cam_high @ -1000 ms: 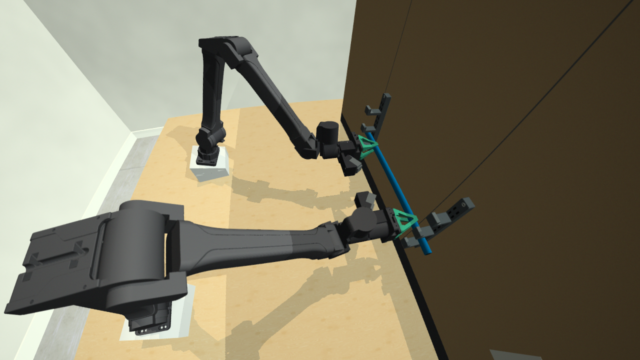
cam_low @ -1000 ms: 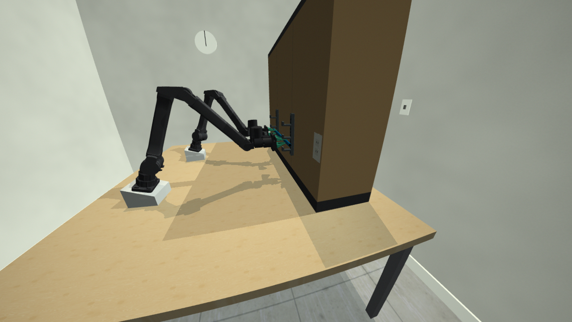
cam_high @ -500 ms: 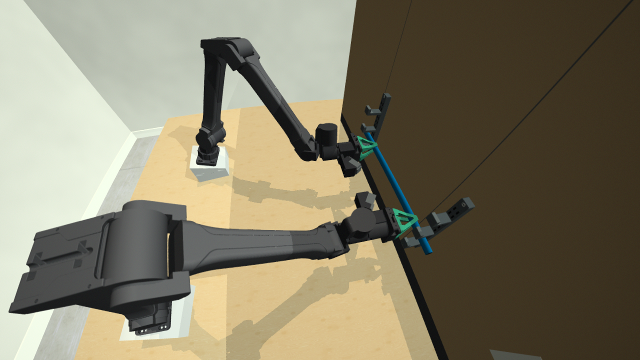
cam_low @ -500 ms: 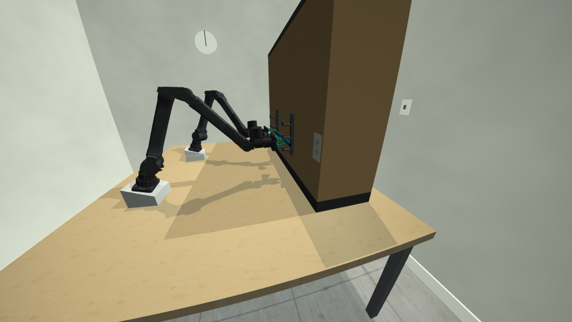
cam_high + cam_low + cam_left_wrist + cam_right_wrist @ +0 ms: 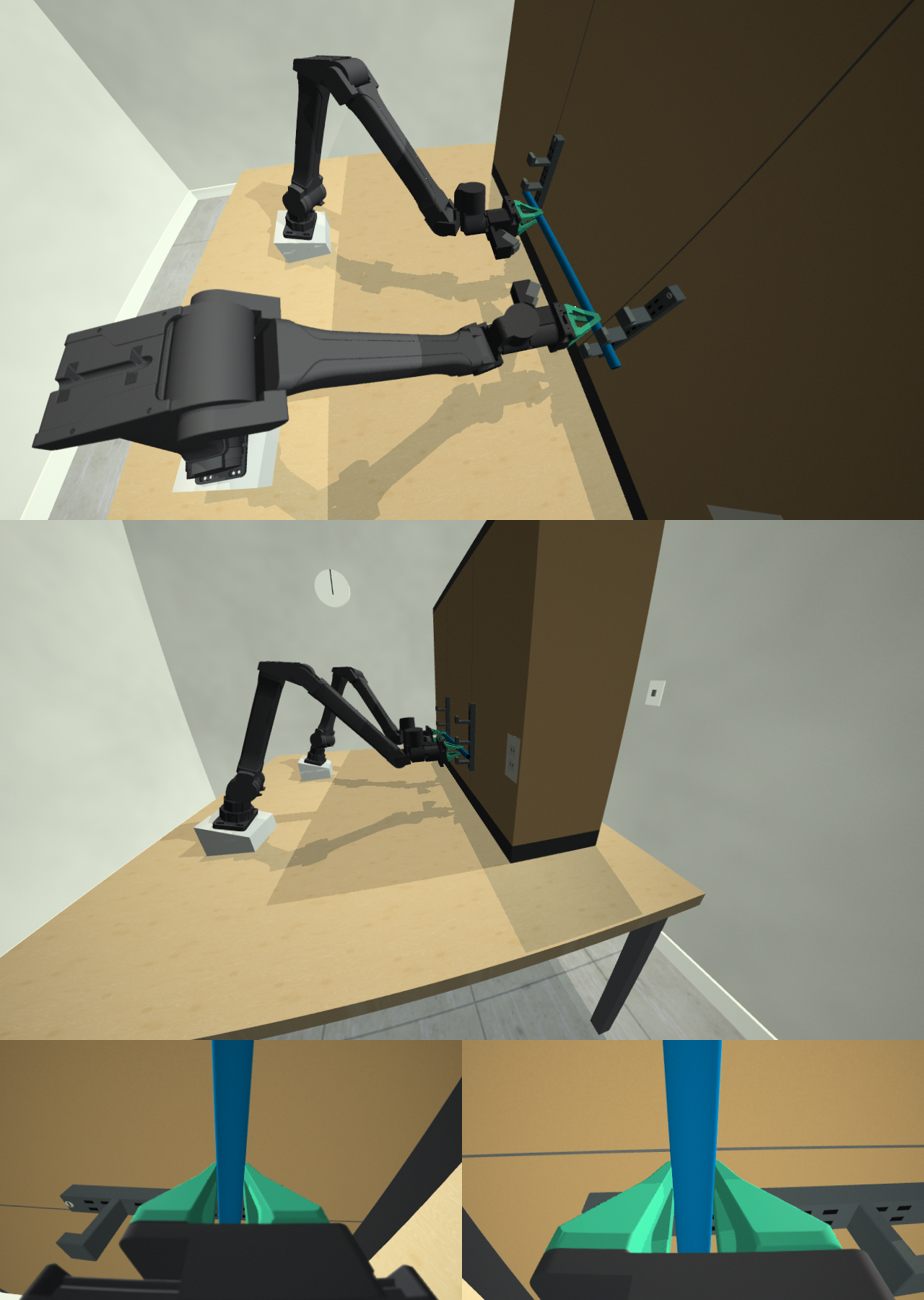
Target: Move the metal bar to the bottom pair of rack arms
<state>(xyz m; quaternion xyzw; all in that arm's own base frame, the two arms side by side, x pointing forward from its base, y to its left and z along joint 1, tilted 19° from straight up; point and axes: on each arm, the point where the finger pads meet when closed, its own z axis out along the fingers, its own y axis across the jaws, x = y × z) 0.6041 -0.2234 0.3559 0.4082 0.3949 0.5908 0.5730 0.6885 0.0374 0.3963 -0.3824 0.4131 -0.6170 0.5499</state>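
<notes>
The blue metal bar is 150 mm to the left of my right hand and 20 mm behind it. From my right hand the other things lie so: black plinth 200 mm to the left, 200 mm below, 10 mm ahead; tall brown cabinet 220 mm to the left, 220 mm above, 160 mm ahead.
</notes>
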